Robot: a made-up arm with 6 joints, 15 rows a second.
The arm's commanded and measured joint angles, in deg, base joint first. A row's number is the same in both.
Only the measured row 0 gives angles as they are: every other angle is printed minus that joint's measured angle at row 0.
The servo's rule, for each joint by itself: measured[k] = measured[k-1] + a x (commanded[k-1-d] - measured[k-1]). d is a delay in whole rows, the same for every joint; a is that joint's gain. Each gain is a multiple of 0.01, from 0.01 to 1. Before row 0 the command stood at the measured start. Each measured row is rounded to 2 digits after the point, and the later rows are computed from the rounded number. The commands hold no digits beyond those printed.
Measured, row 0:
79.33 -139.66 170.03 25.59 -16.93 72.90
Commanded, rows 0 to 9:
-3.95 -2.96 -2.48 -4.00 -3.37 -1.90
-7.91 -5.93 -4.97 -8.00 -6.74 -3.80
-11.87 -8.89 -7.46 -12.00 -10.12 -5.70
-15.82 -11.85 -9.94 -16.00 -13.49 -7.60
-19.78 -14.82 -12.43 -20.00 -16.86 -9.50
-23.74 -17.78 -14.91 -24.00 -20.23 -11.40
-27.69 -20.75 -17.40 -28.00 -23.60 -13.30
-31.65 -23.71 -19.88 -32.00 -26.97 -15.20
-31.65 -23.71 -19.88 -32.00 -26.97 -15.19
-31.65 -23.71 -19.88 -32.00 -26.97 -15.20
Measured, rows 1 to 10:
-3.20 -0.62 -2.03 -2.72 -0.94 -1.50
-7.02 -1.74 -4.44 -6.31 -2.56 -3.32
-10.95 -3.24 -6.92 -10.18 -4.68 -5.20
-14.89 -5.05 -9.40 -14.14 -7.15 -7.10
-18.85 -7.10 -11.88 -18.12 -9.87 -9.00
-22.81 -9.34 -14.36 -22.12 -12.77 -10.90
-26.76 -11.74 -16.85 -26.12 -15.80 -12.80
-30.72 -14.25 -19.33 -30.12 -18.93 -14.70
-31.47 -16.24 -19.78 -31.40 -21.18 -15.09
-31.62 -17.81 -19.86 -31.81 -22.80 -15.18
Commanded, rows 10 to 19:
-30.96 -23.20 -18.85 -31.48 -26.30 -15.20
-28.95 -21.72 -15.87 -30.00 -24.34 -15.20
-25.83 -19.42 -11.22 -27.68 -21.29 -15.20
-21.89 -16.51 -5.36 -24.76 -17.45 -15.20
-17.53 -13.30 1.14 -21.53 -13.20 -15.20
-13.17 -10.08 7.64 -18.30 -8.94 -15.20
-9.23 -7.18 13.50 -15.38 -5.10 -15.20
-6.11 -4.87 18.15 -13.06 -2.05 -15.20
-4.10 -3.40 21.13 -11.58 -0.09 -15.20
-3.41 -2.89 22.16 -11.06 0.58 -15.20
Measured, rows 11 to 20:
-31.09 -18.94 -19.03 -31.59 -23.78 -15.20
-29.36 -19.52 -16.44 -30.51 -23.94 -15.20
-26.50 -19.50 -12.16 -28.59 -23.20 -15.20
-22.77 -18.87 -6.58 -25.99 -21.59 -15.20
-18.53 -17.70 -0.25 -22.96 -19.24 -15.20
-14.19 -16.10 6.22 -19.79 -16.36 -15.20
-10.17 -14.23 12.19 -16.79 -13.21 -15.20
-6.88 -12.26 17.08 -14.25 -10.09 -15.20
-4.63 -10.40 20.40 -12.43 -7.29 -15.20
-3.64 -8.82 21.84 -11.50 -5.09 -15.20

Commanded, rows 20 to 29:
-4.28 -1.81 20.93 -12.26 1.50 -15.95
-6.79 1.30 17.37 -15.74 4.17 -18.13
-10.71 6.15 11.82 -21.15 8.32 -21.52
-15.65 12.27 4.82 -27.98 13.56 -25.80
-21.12 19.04 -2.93 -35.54 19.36 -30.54
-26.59 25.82 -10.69 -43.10 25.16 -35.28
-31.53 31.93 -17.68 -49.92 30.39 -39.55
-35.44 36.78 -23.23 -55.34 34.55 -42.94
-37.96 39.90 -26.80 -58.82 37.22 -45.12
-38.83 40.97 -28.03 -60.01 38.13 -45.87
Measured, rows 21 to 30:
-4.16 -7.35 21.09 -12.02 -3.24 -15.79
-6.29 -5.53 18.04 -14.55 -1.17 -17.64
-9.87 -3.08 12.94 -19.04 1.49 -20.71
-14.55 0.14 6.28 -25.12 4.87 -24.73
-19.87 4.11 -1.27 -32.21 8.93 -29.32
-25.31 8.67 -8.99 -39.62 13.47 -34.03
-30.35 13.55 -16.12 -46.62 18.21 -38.39
-34.47 18.43 -21.95 -52.55 22.79 -41.98
-37.30 22.94 -25.93 -56.81 26.83 -44.46
-38.54 26.73 -27.65 -58.99 29.99 -45.57

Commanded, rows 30 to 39:
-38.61 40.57 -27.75 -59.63 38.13 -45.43
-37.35 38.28 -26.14 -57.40 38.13 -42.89
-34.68 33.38 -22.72 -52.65 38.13 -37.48
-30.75 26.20 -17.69 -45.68 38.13 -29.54
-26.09 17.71 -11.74 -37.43 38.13 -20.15
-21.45 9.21 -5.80 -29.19 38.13 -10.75
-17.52 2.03 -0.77 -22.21 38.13 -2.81
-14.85 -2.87 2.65 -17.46 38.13 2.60
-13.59 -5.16 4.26 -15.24 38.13 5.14
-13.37 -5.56 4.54 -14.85 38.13 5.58
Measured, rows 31 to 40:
-38.60 29.64 -27.73 -59.43 32.27 -45.46
-37.59 31.45 -26.43 -58.05 33.91 -43.43
-35.23 31.86 -23.39 -54.38 35.09 -38.73
-31.60 30.67 -18.72 -48.46 35.94 -31.47
-27.14 27.95 -13.00 -40.96 36.55 -22.53
-22.53 24.01 -7.10 -32.96 36.99 -13.22
-18.47 19.39 -1.91 -25.65 37.31 -5.00
-15.54 14.72 1.83 -20.08 37.54 1.00
-13.96 10.55 3.82 -16.79 37.71 4.27
-13.48 7.17 4.41 -15.47 37.83 5.30

